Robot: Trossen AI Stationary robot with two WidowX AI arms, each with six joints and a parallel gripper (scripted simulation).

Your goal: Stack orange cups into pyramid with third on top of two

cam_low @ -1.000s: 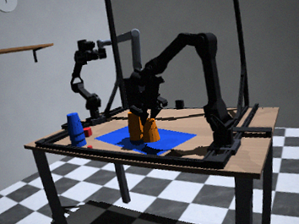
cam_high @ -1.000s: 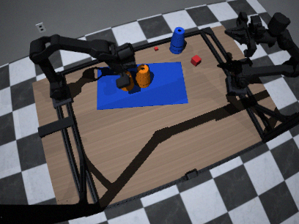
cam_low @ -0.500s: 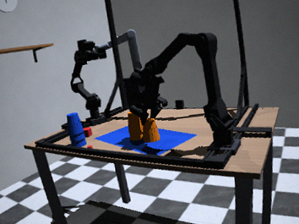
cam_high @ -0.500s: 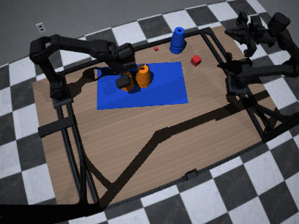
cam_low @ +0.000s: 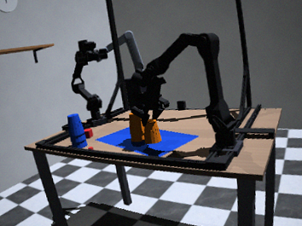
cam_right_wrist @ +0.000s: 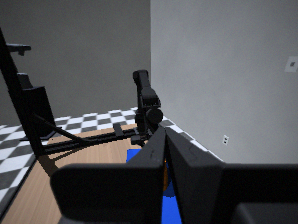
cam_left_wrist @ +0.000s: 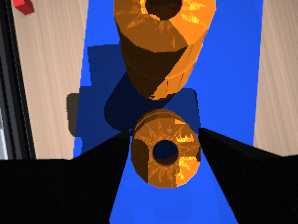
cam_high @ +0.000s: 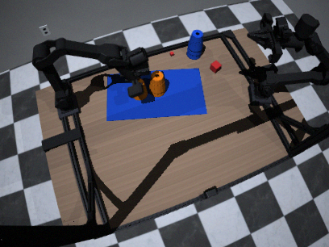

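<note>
Right now my left hand is 7 cm to the left of the mat and 11 cm above it. The rest, counted from my left hand: small red cube 22 cm ahead, 17 cm to the right, 10 cm below.
</note>
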